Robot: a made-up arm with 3 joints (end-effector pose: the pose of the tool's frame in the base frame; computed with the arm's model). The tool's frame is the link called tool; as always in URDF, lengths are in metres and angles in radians. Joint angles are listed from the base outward.
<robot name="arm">
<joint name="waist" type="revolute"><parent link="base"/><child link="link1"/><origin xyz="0 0 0.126" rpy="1.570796 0 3.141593"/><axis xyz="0 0 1"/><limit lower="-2.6" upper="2.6" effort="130" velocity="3"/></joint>
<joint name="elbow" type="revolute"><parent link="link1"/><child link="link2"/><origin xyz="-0.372 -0.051 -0.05" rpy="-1.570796 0 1.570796"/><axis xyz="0 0 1"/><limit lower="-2.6" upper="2.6" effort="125" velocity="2.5"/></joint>
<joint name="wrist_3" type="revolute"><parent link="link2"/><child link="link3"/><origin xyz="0.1 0.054 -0.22" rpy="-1.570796 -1.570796 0"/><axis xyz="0 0 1"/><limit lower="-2.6" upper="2.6" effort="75" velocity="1.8"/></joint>
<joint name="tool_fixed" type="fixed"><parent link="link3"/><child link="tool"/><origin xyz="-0.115 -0.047 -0.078" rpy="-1.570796 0 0"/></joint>
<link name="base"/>
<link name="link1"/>
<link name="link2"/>
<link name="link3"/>
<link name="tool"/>
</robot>
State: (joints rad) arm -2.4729 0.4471 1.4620
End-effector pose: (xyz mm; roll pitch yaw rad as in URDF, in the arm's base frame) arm -110.1 -20.0 287.1 -2.6864 0.6893 -2.5509
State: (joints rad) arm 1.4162 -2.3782 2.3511
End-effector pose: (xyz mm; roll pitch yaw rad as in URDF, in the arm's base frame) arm -62.4 -31.8 -153.2 -0.1356 -0.6637 2.4680
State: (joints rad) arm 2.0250 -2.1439 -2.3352
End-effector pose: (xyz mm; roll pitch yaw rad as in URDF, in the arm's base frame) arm -255.7 118.1 30.9 2.7160 -0.4670 -0.7467
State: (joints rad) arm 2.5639 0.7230 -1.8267
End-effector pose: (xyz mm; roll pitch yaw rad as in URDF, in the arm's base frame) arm -41.4 -179.6 -58.8 -2.1585 -0.8419 1.8508
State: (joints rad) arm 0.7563 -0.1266 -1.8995
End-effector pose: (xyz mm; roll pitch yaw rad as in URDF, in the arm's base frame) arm 220.6 2.1 149.1 -3.0379 0.4796 -3.0065
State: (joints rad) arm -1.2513 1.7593 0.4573
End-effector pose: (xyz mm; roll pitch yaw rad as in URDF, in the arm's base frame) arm 49.1 -61.4 183.0 2.5626 -0.9717 -0.8775
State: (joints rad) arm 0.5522 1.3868 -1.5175
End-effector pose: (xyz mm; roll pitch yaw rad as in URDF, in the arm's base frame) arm 90.2 -254.4 83.8 2.1228 0.1845 1.6222
